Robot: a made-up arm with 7 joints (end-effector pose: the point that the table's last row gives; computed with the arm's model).
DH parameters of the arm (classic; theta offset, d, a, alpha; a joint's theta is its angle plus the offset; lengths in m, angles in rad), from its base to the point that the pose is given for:
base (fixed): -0.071 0 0 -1.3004
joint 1: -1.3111 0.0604 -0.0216 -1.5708
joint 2: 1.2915 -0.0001 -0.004 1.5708
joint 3: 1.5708 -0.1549 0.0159 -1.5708
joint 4: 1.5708 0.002 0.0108 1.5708
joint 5: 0 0.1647 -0.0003 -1.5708
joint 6: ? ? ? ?
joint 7: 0 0.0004 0 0
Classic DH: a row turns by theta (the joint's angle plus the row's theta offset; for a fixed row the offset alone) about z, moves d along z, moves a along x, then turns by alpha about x.
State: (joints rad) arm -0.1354 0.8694 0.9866 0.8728 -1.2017 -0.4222 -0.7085
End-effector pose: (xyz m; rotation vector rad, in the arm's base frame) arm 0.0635 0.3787 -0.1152 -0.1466 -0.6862 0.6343
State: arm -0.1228 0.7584 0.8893 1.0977 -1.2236 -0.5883 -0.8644
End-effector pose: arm 0.0353 0.3563 -0.1845 -0.1385 -0.5203 0.6986
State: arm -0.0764 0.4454 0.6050 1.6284 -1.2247 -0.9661 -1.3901
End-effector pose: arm -0.0600 0.2369 -0.2905 -0.1573 0.1071 0.4247
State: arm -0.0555 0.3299 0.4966 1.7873 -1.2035 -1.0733 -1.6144
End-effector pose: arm -0.0919 0.1905 -0.2990 -0.2455 0.3203 0.1643
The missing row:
joint 6: -1.5708 0 0.034 1.5708
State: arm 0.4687 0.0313 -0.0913 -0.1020 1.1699 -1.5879 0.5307
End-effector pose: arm 0.0387 0.0441 -0.2185 0.3297 -0.9354 -0.5842
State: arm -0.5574 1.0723 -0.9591 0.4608 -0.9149 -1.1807 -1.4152
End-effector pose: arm 0.2113 0.1725 -0.1783 0.5242 -0.2225 -1.8205
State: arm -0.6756 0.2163 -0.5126 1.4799 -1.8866 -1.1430 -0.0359
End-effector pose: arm 0.1778 0.1352 -0.2873 -0.4546 -0.1324 1.0656
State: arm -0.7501 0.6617 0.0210 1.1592 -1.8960 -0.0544 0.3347
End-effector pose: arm 0.2499 0.2413 -0.1935 -1.2807 0.2653 1.0358
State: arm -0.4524 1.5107 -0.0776 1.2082 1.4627 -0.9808 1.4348
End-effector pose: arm 0.1273 0.3777 -0.0396 2.0637 -0.5070 -0.1231
